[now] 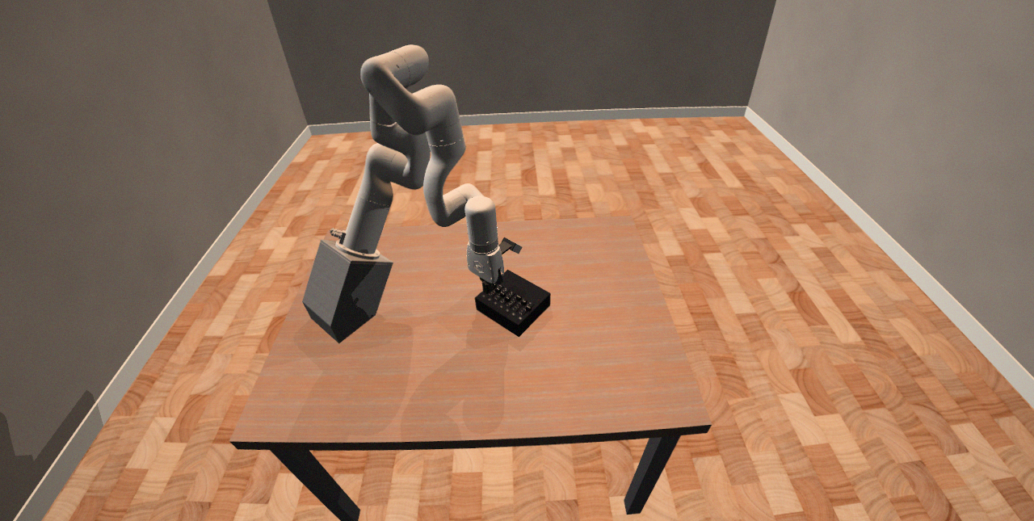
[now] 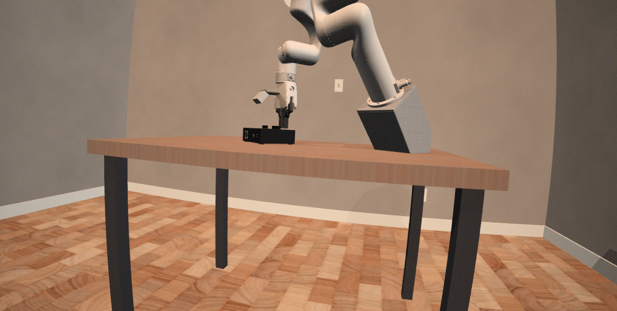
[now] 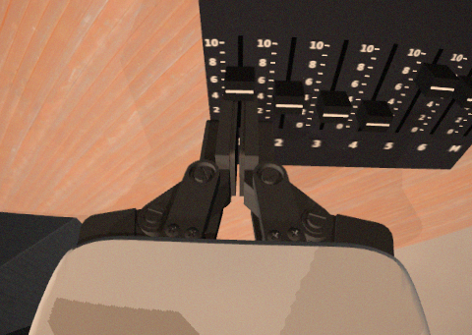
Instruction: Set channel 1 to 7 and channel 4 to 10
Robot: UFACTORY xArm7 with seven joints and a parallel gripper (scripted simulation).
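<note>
My gripper is now 2 cm to the right of the channel 1 fader cap, 1 cm short of it and 1 cm above it. Round my hand: channel 2 fader cap: 3 cm ahead, 1 cm below; channel 4 fader cap: 6 cm ahead, 3 cm to the right, 1 cm below; channel 3 fader cap: 4 cm ahead, 2 cm to the right, 1 cm below.
</note>
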